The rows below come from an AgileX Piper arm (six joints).
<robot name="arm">
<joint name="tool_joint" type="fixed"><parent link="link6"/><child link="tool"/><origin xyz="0 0 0" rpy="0 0 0"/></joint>
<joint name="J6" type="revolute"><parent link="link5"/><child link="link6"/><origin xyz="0 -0.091 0" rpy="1.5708 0 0"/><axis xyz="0 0 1"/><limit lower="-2.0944" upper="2.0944"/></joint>
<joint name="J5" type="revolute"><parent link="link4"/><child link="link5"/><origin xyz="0 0 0" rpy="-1.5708 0 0"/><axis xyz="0 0 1"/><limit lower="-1.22" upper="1.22"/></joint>
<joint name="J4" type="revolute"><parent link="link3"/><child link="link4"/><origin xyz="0.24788 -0.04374 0" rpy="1.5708 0 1.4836"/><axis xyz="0 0 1"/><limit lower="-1.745" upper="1.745"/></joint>
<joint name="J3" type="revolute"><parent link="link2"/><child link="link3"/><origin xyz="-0.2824 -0.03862 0" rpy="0 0 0"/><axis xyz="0 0 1"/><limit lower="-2.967" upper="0"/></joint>
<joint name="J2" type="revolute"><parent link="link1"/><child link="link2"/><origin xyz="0 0 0" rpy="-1.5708 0 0"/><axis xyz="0 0 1"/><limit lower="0" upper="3.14"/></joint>
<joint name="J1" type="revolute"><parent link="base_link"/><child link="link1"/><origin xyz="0 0 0.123" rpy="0 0 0"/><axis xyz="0 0 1"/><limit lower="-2.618" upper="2.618"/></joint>
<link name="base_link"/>
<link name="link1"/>
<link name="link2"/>
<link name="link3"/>
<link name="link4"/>
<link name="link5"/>
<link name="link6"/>
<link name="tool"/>
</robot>
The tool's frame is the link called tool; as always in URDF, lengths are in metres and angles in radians.
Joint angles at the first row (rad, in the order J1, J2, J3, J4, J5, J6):
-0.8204 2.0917 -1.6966 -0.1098 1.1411 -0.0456
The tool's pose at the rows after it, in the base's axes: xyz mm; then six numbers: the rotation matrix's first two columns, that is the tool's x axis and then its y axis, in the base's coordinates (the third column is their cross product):
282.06, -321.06, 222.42, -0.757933, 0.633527, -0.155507, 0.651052, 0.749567, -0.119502
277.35, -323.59, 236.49, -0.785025, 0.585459, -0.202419, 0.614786, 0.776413, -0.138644
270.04, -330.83, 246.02, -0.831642, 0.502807, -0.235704, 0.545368, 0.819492, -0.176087
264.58, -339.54, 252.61, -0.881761, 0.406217, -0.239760, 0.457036, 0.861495, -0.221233
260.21, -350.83, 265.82, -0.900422, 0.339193, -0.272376, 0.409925, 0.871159, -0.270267
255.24, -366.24, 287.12, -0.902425, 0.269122, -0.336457, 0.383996, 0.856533, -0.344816
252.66, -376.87, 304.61, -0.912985, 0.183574, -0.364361, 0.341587, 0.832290, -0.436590
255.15, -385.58, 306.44, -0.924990, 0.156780, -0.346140, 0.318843, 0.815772, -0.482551
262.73, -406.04, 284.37, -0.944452, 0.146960, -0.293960, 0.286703, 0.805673, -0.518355
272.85, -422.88, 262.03, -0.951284, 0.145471, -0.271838, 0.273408, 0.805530, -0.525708
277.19, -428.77, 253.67, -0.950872, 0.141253, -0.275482, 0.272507, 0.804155, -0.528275
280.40, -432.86, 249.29, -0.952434, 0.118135, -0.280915, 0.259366, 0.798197, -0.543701
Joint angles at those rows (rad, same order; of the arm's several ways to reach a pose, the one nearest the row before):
-0.8288 2.0485 -1.6966 -0.1098 1.1377 -0.0853
-0.8411 2.0166 -1.6966 -0.1105 1.1129 -0.1481
-0.8652 1.9972 -1.6984 -0.1121 1.0796 -0.2606
-0.8873 1.9963 -1.7196 -0.1166 1.0674 -0.3874
-0.9113 1.9963 -1.7643 -0.1185 1.0482 -0.4717
-0.9415 1.9963 -1.8320 -0.1203 1.0037 -0.5467
-0.9563 1.9963 -1.8820 -0.1467 0.9544 -0.6154
-0.9563 2.0267 -1.9320 -0.1878 0.9520 -0.6287
-0.9592 2.1222 -2.0036 -0.2470 0.9435 -0.6324
-0.9592 2.2183 -2.0852 -0.2668 0.9415 -0.6324
-0.9592 2.2526 -2.1130 -0.2668 0.9293 -0.6324
-0.9592 2.2705 -2.1241 -0.2689 0.9003 -0.6457

